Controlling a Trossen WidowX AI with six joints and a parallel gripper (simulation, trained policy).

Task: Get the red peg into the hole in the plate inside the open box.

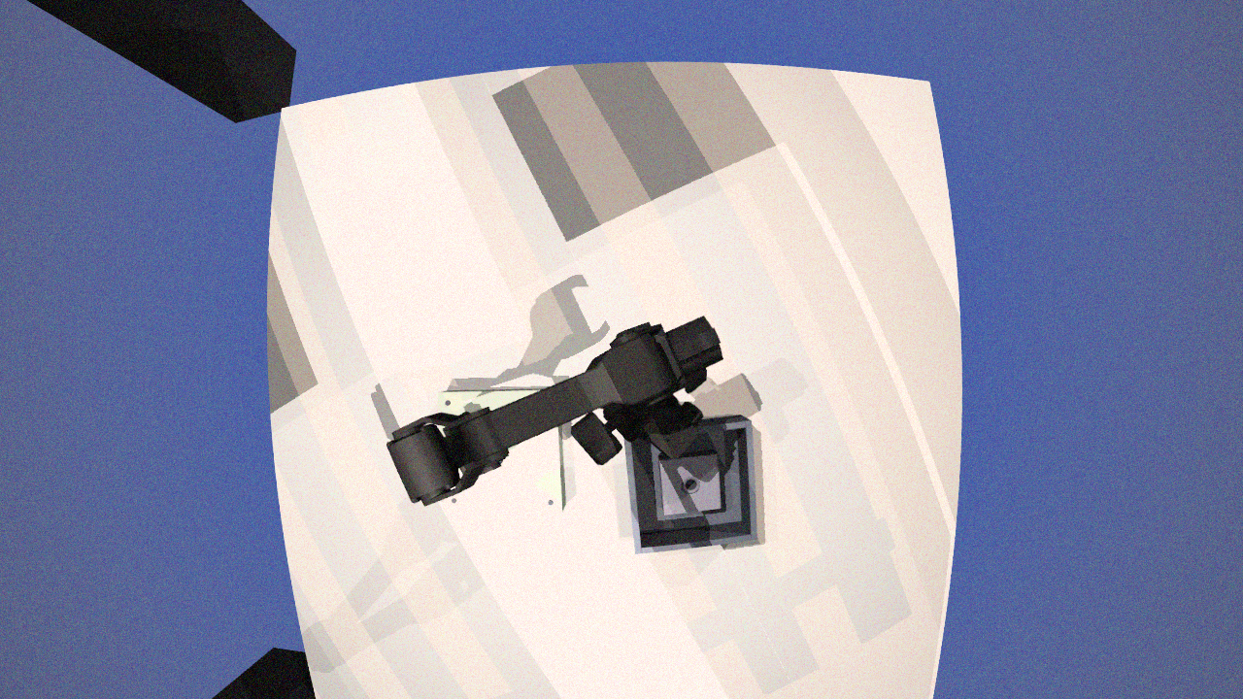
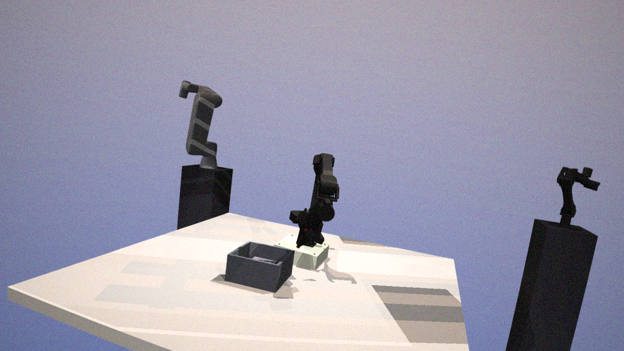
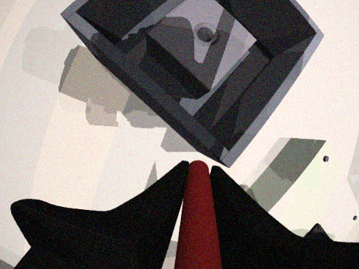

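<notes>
Now: the light grey plate 70 mm ahead of my gripper tip, 110 mm to the right of it and 80 mm below it. Also, from my gripper tip: red peg 10 mm to the left, 30 mm above; dark grey box 70 mm ahead, 110 mm to the right, 100 mm below.
</notes>
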